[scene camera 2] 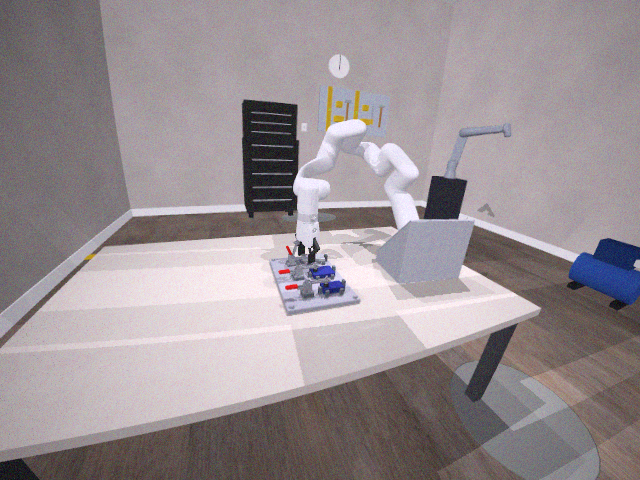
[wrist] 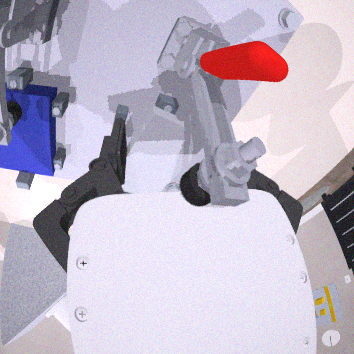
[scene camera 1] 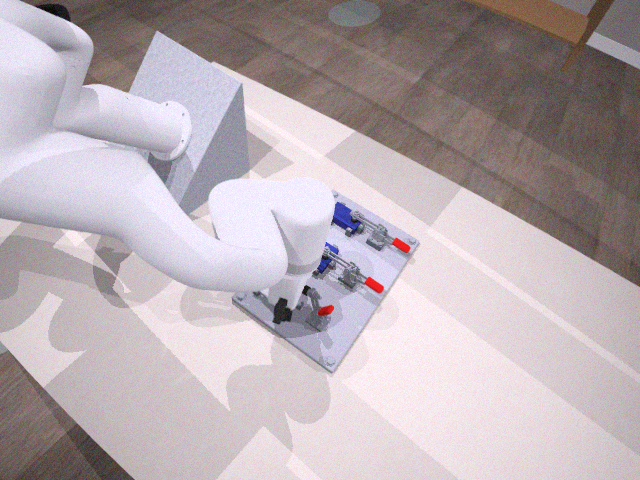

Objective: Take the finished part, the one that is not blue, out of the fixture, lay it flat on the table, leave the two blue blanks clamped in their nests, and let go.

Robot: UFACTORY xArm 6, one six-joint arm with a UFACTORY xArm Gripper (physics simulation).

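Seen in the pictures: gripper, fingertip midpoint: (scene camera 2: 306, 258) (wrist: 167, 133) (scene camera 1: 288, 301); arm's base at its link origin: (scene camera 2: 412, 238) (wrist: 62, 298) (scene camera 1: 169, 131).
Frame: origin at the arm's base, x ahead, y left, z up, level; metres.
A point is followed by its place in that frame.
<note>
The finished part (wrist: 150, 157) @(x 0.398, y -0.085, z -0.092 m) is light grey and lies in the end nest of the fixture plate (scene camera 1: 343, 338) @(x 0.540, y -0.079, z -0.115 m) (scene camera 2: 310, 306) @(x 0.473, y 0.201, z -0.115 m) (wrist: 110, 30) @(x 0.473, y -0.027, z -0.115 m). My gripper (scene camera 1: 294, 301) @(x 0.419, y -0.091, z -0.101 m) (scene camera 2: 307, 254) @(x 0.419, y -0.091, z -0.101 m) (wrist: 167, 133) @(x 0.419, y -0.091, z -0.101 m) points down over that nest, shut on the part. In the wrist view the left finger lies along the part's edge; the right finger is mostly hidden behind the raised clamp arm. Two blue blanks, one (scene camera 1: 326, 258) @(x 0.419, y 0.022, z -0.089 m) (scene camera 2: 322, 271) @(x 0.388, y 0.036, z -0.094 m) (wrist: 37, 135) @(x 0.394, y 0.006, z -0.094 m) in the middle nest and one (scene camera 1: 345, 217) @(x 0.388, y 0.130, z -0.089 m) (scene camera 2: 331, 286) @(x 0.391, y 0.146, z -0.089 m) in the far end nest, sit under lowered clamps.
The end nest's open clamp, with its red handle (scene camera 1: 325, 310) @(x 0.492, y -0.084, z -0.043 m) (scene camera 2: 289, 250) @(x 0.491, y -0.071, z -0.052 m) (wrist: 245, 62) @(x 0.493, y -0.072, z -0.041 m) raised, stands close beside my fingers. The other red handles (scene camera 1: 373, 284) @(x 0.525, y 0.031, z -0.079 m) (scene camera 1: 400, 244) @(x 0.518, y 0.140, z -0.074 m) lie low. A grey wedge-shaped pedestal (scene camera 1: 191, 77) @(x -0.008, y 0.086, z 0.086 m) (scene camera 2: 439, 248) @(x -0.031, y 0.123, z 0.007 m) stands on the table (scene camera 1: 465, 361) @(x 0.750, y 0.039, z -0.130 m) (scene camera 2: 180, 361) @(x 0.807, y 0.331, z -0.130 m).
</note>
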